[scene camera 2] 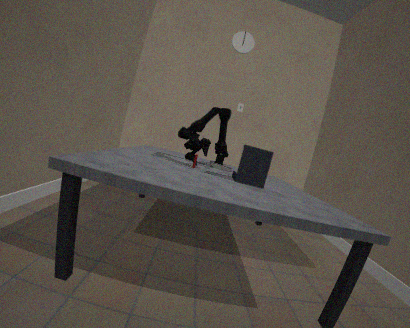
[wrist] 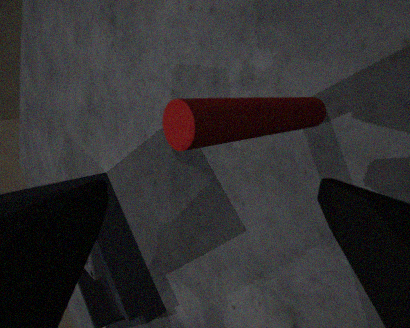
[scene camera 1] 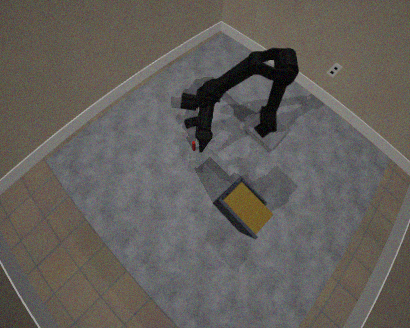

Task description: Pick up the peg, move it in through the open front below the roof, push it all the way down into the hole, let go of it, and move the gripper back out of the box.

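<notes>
The red peg stands upright on the table, apart from the box. In the wrist view it stretches sideways across the picture, beyond the fingertips. My gripper is open and empty, tilted and low beside the peg, with its two dark fingers wide apart in the wrist view. The box has dark walls and a yellow roof in scene camera 1. Part of a dark structure, apparently the box, shows at lower left in the wrist view. The hole is hidden.
The grey table carries the arm's base, the peg and the box. The arm's base stands behind the box. Shadows of the arm and box fall across the table top.
</notes>
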